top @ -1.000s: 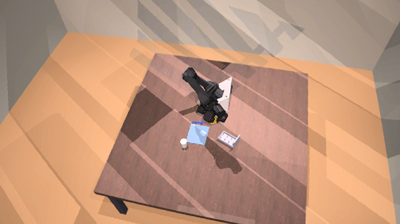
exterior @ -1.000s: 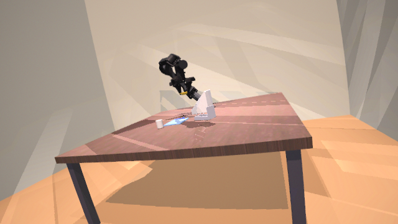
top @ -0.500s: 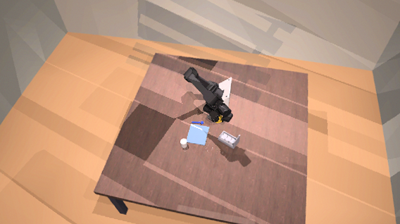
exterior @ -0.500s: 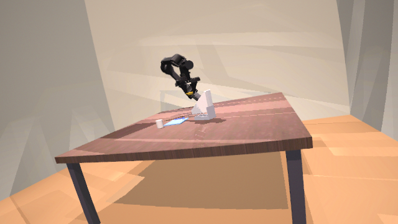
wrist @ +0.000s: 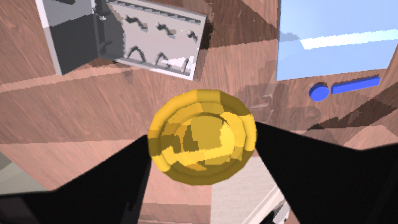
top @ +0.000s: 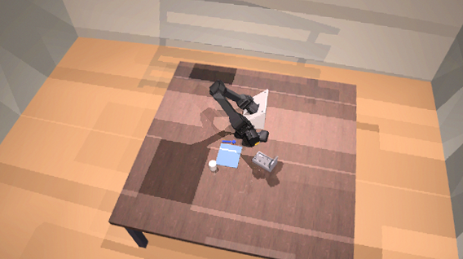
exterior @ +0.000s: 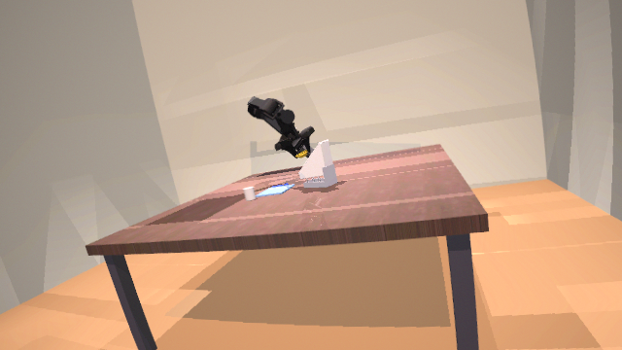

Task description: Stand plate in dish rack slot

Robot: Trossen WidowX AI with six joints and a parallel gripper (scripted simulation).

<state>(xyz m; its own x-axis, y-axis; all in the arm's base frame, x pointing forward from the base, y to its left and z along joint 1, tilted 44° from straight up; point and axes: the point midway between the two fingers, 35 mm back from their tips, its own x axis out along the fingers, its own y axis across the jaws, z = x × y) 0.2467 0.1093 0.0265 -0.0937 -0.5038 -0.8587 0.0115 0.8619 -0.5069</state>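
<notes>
Now: gripper tip 40 mm short of the grey dish rack, 70 mm to the right of it and 110 mm above it. The rest, counted from my gripper tip: light blue mat (60 mm ahead, 140 mm to the right, 130 mm below); white cup (170 mm ahead, 200 mm to the right, 110 mm below); yellow plate (10 mm above).
</notes>
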